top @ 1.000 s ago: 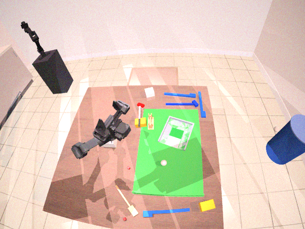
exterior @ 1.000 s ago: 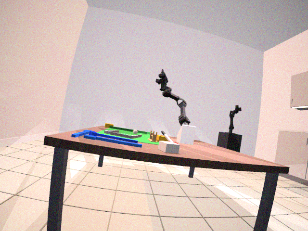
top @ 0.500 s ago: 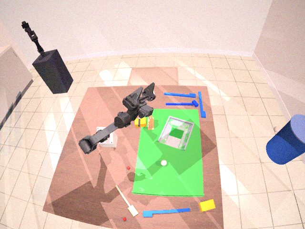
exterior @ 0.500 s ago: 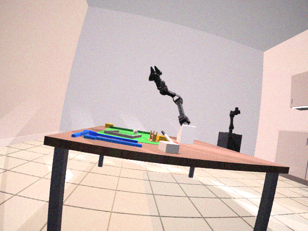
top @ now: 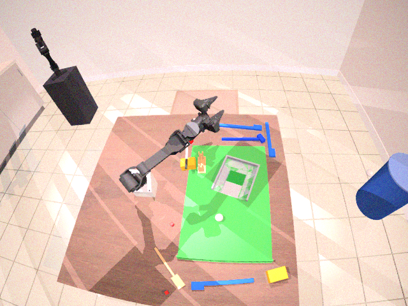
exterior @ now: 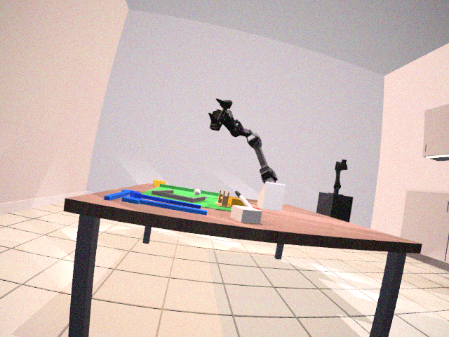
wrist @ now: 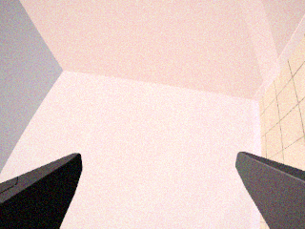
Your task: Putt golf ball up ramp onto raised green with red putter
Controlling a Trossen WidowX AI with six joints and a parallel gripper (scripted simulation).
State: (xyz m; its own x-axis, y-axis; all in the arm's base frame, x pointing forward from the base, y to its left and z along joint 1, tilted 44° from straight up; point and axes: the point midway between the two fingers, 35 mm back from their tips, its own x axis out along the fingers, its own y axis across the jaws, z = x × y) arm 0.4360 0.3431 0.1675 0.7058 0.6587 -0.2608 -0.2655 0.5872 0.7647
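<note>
My gripper tip is 2 cm past the white golf ball, 34 cm to the left of it and 48 cm above it. Also, from my gripper tip: green mat (2 cm ahead, 21 cm to the right, 50 cm below); white block (15 cm behind, 36 cm to the left, 48 cm below).
</note>
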